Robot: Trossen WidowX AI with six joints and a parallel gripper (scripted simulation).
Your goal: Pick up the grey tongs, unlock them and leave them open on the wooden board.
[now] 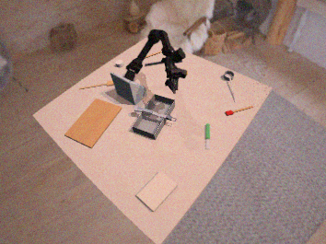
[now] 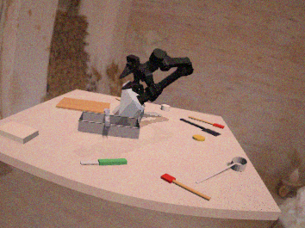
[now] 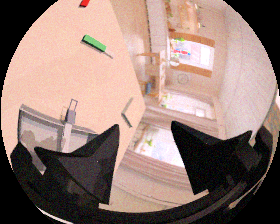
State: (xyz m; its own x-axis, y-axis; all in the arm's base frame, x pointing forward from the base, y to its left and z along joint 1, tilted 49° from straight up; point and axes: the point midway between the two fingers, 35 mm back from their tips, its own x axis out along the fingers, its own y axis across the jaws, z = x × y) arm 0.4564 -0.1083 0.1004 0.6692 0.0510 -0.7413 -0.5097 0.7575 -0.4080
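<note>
Right now the grey roasting tin is 130 mm behind my gripper tip, 70 mm to the right of it and 240 mm below it. Round my gripper tip: yellow disc: 280 mm behind, 400 mm to the left, 260 mm below; then green-handled tool: 220 mm ahead, 20 mm to the left, 260 mm below; then pale block: 220 mm ahead, 410 mm to the right, 250 mm below.
</note>
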